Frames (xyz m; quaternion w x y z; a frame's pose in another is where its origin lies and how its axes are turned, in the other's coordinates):
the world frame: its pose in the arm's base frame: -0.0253 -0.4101 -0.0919 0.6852 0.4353 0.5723 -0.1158
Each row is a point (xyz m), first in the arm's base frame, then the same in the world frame.
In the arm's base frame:
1: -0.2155 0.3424 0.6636
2: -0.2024 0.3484 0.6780
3: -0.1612 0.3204 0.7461
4: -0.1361 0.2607 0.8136
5: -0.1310 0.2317 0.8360
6: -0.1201 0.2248 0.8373
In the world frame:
1: -0.4737 0.6727 -0.7044
2: -0.4802 0.6916 -0.7004
3: -0.5369 0.7336 -0.6541
4: -0.6090 0.7460 -0.5957
5: -0.6370 0.7425 -0.5719
6: -0.6370 0.7461 -0.5594

